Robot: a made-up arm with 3 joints. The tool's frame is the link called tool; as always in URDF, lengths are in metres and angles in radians. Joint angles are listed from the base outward. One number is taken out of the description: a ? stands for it. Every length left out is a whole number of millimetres.
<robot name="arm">
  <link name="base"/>
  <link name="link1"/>
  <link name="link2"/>
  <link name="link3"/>
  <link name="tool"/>
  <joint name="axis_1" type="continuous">
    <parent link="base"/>
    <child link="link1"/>
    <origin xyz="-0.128 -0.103 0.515" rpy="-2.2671 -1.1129 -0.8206"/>
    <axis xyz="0 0 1"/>
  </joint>
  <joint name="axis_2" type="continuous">
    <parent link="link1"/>
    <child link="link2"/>
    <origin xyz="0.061 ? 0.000" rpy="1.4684 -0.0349 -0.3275"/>
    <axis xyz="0 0 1"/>
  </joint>
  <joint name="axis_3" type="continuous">
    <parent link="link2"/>
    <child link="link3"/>
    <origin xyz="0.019 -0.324 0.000" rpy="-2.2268 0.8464 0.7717"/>
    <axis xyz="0 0 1"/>
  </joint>
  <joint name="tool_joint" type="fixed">
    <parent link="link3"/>
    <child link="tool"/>
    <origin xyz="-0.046 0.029 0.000" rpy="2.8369 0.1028 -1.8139"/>
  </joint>
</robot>
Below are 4 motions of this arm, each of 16 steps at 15 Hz.
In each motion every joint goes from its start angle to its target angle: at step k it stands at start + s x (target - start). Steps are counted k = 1, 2, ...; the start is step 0. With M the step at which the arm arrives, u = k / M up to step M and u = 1 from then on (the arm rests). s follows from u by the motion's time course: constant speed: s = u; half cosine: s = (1 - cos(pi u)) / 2; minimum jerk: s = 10 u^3 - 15 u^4 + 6 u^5.
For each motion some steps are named. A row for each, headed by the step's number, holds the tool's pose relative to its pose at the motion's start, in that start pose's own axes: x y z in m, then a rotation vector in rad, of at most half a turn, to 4 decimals.
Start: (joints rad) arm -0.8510 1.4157 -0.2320
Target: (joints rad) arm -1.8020 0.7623 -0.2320
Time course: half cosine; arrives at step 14
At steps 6, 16:
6: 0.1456 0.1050 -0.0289 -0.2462 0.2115 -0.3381
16: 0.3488 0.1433 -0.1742 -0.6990 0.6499 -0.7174

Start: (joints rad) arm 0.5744 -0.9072 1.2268
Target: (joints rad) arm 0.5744 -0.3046 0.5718
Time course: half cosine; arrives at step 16
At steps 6, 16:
6: 0.0232 -0.0322 0.0420 -0.0170 0.0728 0.3165
16: 0.1159 -0.0900 0.1284 0.0652 0.2781 1.0092

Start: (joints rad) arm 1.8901 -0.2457 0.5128
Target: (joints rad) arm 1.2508 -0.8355 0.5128
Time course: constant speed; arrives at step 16
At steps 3, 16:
3: -0.0081 0.0203 -0.0338 -0.1408 -0.0969 -0.0082
16: 0.0006 0.0073 -0.2166 -0.6690 -0.6096 0.0497

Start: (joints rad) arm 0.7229 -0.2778 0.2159
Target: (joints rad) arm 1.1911 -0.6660 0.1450
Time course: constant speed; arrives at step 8
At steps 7, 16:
7: 0.0413 0.1106 -0.0492 0.1151 -0.2159 -0.3911
16: 0.0539 0.1261 -0.0517 0.1268 -0.2371 -0.4516

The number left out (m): 0.050
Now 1 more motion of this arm.
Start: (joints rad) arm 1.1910 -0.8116 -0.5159
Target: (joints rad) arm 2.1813 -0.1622 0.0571
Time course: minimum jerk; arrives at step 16
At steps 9, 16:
9: 0.0451 -0.1078 0.1211 0.6497 0.0449 -0.6643
16: 0.0077 -0.1866 0.1329 1.0955 0.0500 -0.9821

